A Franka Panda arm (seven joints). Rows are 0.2 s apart.
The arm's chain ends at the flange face. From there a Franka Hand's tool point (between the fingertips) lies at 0.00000 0.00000 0.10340 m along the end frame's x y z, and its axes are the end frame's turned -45 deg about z.
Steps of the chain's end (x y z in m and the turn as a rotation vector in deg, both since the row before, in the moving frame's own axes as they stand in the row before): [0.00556 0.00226 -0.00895 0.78 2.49 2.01]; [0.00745 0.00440 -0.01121 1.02 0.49 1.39]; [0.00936 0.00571 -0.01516 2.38 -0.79 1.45]
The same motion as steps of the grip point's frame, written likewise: [0.00647 0.00778 -0.00906 -1.21 2.31 2.01]; [0.00409 0.00773 -0.01123 0.37 1.07 1.39]; [0.00466 0.00664 -0.01526 2.24 1.12 1.45]
